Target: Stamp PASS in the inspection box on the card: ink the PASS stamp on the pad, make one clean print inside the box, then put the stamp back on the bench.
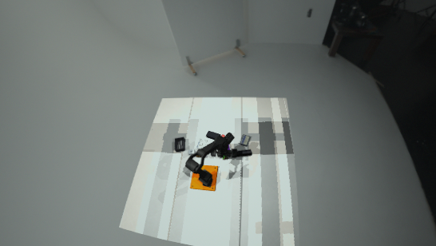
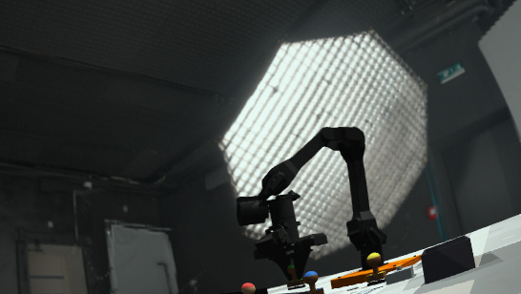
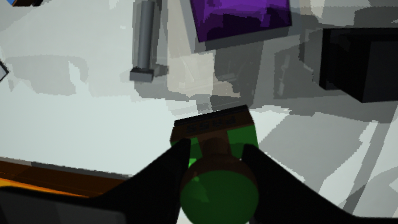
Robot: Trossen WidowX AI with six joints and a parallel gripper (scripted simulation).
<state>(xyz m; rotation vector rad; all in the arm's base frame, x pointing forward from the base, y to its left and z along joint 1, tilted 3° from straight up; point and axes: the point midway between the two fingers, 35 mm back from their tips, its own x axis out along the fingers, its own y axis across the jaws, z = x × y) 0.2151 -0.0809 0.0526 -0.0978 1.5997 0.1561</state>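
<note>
The purple ink pad lies 9 cm ahead of my gripper tip, 2 cm to the left of it and 4 cm below it. Round my gripper tip: green-knobbed stamp: right at my gripper tip; then grey bolt: 2 cm ahead, 5 cm to the left, 4 cm below; then blue-knobbed stamp: 6 cm ahead, 12 cm to the left, 3 cm below.
</note>
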